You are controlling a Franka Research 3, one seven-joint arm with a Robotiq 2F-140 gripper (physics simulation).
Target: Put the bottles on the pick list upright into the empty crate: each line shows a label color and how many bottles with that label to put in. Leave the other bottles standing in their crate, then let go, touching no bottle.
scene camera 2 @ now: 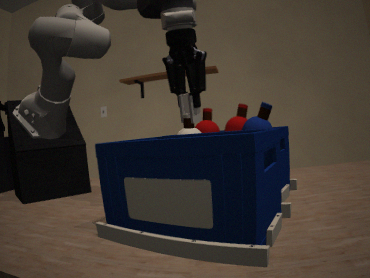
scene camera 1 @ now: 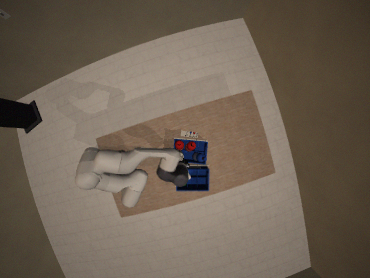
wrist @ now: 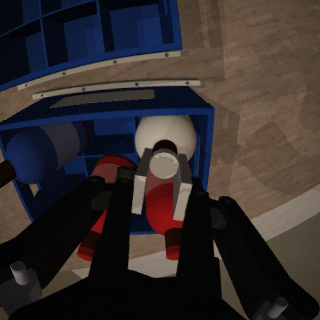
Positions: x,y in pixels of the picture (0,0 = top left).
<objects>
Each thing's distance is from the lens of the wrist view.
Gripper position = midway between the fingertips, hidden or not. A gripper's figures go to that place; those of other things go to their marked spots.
my gripper (wrist: 162,164): 0.21 m
white bottle (wrist: 167,135): 0.21 m
</objects>
